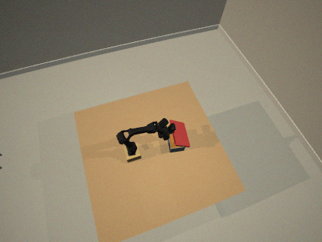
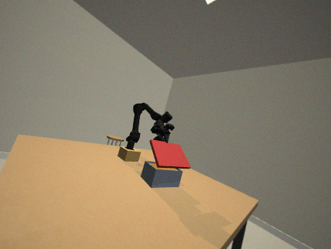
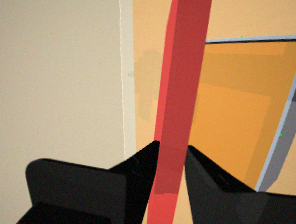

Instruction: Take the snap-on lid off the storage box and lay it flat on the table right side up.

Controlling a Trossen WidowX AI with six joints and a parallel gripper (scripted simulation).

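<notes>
The red lid lies 7 cm ahead of my gripper tip and 5 cm below it. The rest, counted from my gripper tip: blue storage box 18 cm below, 4 cm ahead.
</notes>
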